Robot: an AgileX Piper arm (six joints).
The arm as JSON. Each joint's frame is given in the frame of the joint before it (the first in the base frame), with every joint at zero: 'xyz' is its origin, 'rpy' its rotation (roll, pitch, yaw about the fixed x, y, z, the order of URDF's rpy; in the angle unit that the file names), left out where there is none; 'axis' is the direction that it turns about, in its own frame. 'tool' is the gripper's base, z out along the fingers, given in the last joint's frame.
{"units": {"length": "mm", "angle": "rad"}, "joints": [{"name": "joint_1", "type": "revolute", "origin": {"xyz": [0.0, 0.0, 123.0]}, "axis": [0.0, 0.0, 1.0]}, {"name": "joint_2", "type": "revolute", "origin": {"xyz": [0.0, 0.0, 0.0]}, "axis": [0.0, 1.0, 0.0]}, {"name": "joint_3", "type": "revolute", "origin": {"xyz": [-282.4, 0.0, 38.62]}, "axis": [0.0, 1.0, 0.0]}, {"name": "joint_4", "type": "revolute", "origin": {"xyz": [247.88, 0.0, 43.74]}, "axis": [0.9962, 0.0, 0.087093]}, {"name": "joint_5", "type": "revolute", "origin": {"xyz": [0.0, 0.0, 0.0]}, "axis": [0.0, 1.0, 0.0]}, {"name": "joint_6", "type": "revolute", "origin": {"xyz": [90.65, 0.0, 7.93]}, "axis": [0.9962, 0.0, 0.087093]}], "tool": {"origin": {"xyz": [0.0, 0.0, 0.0], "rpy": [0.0, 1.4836, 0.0]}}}
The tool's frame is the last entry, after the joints.
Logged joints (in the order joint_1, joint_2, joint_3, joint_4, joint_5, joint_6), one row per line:
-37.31, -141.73, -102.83, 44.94, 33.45, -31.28
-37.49, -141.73, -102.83, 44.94, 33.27, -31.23
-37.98, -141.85, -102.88, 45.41, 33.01, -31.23
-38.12, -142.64, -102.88, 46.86, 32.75, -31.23
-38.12, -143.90, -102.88, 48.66, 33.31, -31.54
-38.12, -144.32, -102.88, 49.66, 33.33, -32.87
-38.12, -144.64, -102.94, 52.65, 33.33, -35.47
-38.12, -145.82, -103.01, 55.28, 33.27, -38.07
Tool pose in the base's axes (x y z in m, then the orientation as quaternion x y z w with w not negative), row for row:
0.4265, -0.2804, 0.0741, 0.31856, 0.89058, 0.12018, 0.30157
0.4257, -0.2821, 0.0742, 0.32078, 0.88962, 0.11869, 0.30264
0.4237, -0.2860, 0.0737, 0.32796, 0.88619, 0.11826, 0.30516
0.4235, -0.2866, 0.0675, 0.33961, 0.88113, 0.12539, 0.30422
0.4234, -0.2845, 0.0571, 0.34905, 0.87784, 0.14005, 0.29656
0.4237, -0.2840, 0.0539, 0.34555, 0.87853, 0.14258, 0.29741
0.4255, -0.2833, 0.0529, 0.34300, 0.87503, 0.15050, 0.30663
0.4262, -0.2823, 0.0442, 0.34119, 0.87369, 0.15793, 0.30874
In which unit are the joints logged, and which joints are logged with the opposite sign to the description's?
The joints are logged in degrees. Opposite sign: joint_2.
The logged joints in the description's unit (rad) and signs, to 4 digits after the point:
-0.6512, 2.4737, -1.7947, 0.7844, 0.5838, -0.5459
-0.6543, 2.4737, -1.7947, 0.7844, 0.5807, -0.5451
-0.6629, 2.4757, -1.7956, 0.7926, 0.5761, -0.5451
-0.6653, 2.4895, -1.7956, 0.8179, 0.5716, -0.5451
-0.6653, 2.5115, -1.7956, 0.8493, 0.5814, -0.5505
-0.6653, 2.5189, -1.7956, 0.8667, 0.5817, -0.5737
-0.6653, 2.5244, -1.7966, 0.9189, 0.5817, -0.6191
-0.6653, 2.5450, -1.7979, 0.9648, 0.5807, -0.6644

